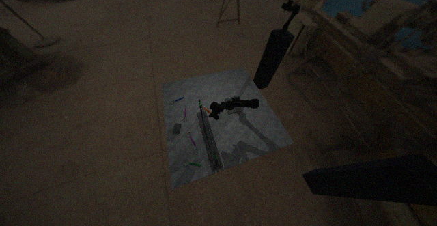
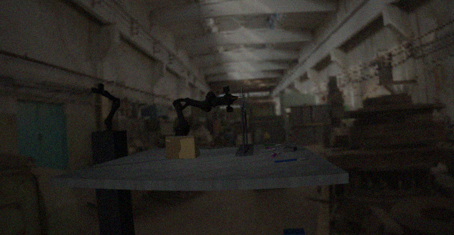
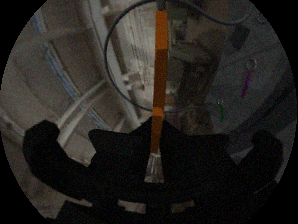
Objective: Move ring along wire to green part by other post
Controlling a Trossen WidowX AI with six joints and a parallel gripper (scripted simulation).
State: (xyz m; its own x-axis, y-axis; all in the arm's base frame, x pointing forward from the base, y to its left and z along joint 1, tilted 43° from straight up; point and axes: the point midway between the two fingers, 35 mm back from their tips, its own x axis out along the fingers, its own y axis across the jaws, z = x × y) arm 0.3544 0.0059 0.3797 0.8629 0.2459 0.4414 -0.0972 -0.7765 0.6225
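The ring with orange handle is 1 cm ahead of my gripper tip, 9 cm to the right of it and 1 cm below it. From my gripper tip the other things lie so: grey block: 34 cm ahead, 16 cm to the right, 38 cm below.
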